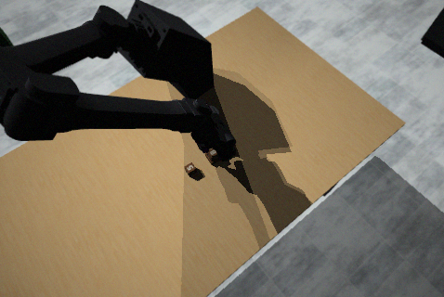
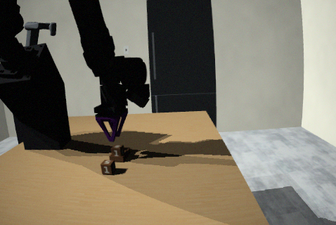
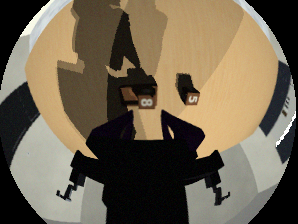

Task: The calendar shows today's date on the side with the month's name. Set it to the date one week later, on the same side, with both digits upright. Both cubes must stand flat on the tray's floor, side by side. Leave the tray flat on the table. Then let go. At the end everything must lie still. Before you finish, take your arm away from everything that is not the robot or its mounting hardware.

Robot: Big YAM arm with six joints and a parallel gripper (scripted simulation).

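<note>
Now: hand 2 cm to the right of the brown tray and 6 cm above it.
</note>
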